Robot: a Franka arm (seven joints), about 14 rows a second.
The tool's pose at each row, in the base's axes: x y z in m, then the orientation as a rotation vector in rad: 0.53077 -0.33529 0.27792 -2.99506 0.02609 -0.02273; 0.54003 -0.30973 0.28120 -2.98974 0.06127 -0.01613; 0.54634 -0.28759 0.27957 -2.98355 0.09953 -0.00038; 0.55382 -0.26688 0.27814 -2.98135 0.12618 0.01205; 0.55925 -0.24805 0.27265 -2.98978 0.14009 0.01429; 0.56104 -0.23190 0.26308 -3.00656 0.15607 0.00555; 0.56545 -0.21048 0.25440 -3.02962 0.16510 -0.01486
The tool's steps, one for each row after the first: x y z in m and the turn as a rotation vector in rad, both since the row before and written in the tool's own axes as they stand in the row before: 0.00883 -0.02591 0.00063 0.00466 -0.00269 0.02379; 0.00537 -0.02188 0.00503 0.00490 -0.00864 0.02638; 0.00610 -0.02068 0.00468 0.00094 -0.00692 0.01844; 0.00392 -0.01813 0.00837 -0.00904 -0.00037 0.00915; 0.00045 -0.01466 0.01185 -0.01714 0.00739 0.00968; 0.00227 -0.02045 0.01142 -0.02278 0.01497 0.00430
